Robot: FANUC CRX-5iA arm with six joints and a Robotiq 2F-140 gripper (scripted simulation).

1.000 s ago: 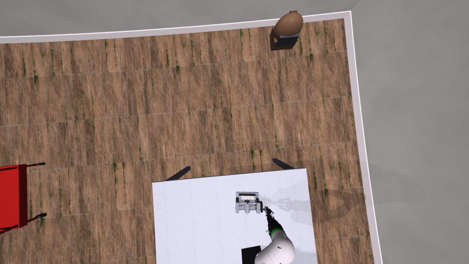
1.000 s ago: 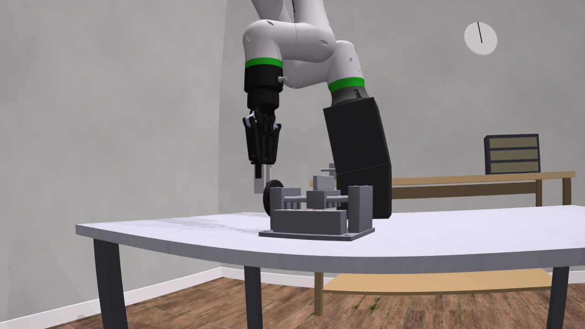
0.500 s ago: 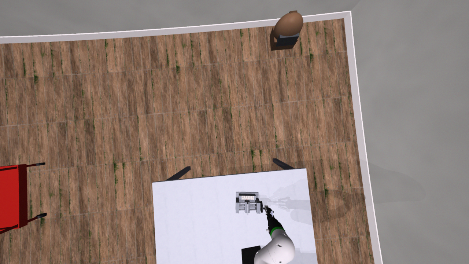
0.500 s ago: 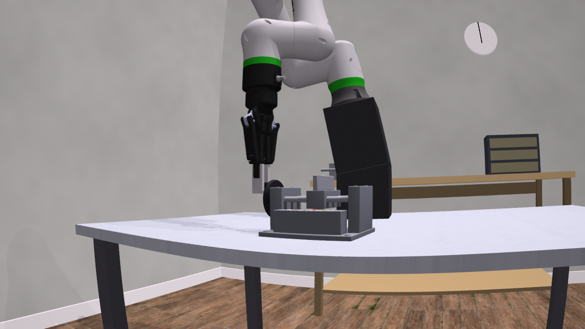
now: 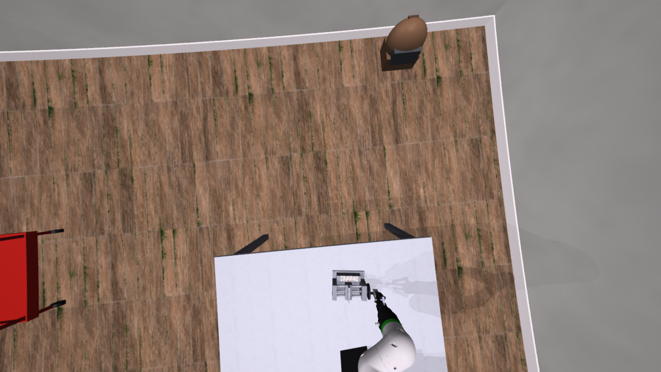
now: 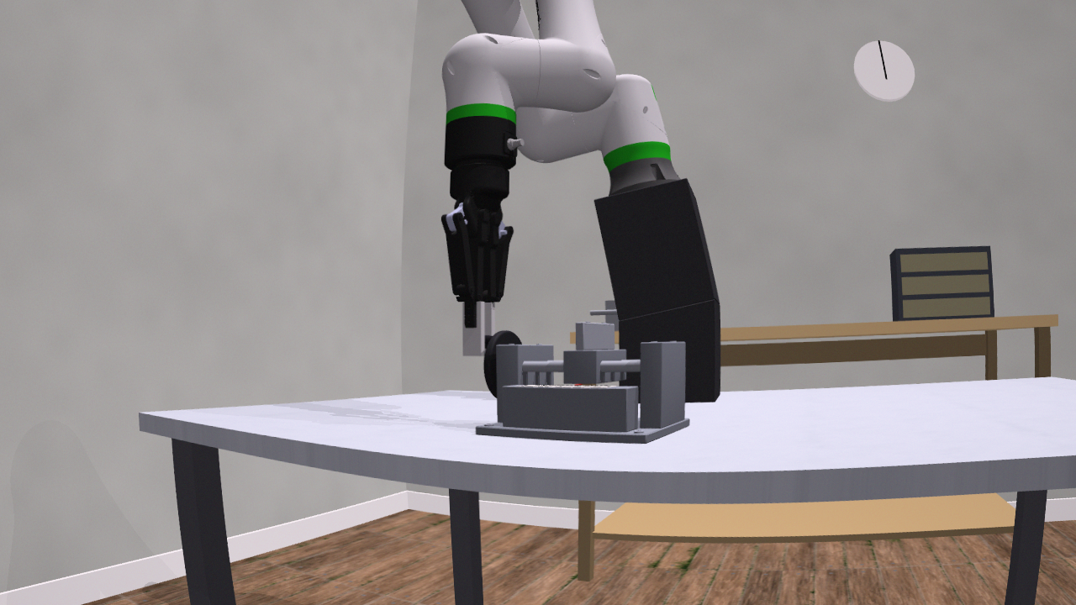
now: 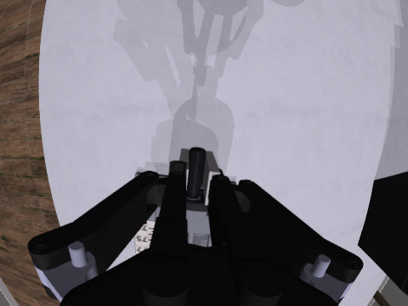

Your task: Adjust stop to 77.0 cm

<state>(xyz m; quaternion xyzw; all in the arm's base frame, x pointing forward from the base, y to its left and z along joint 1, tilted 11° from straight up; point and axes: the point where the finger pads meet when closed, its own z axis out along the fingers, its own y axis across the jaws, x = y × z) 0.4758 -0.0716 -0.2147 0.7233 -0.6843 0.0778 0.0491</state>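
Now: hand 2 cm above the crank handle. Also, from my hand: handwheel 2 cm to the left, 2 cm below; then stop carriage 15 cm to the left, 3 cm below.
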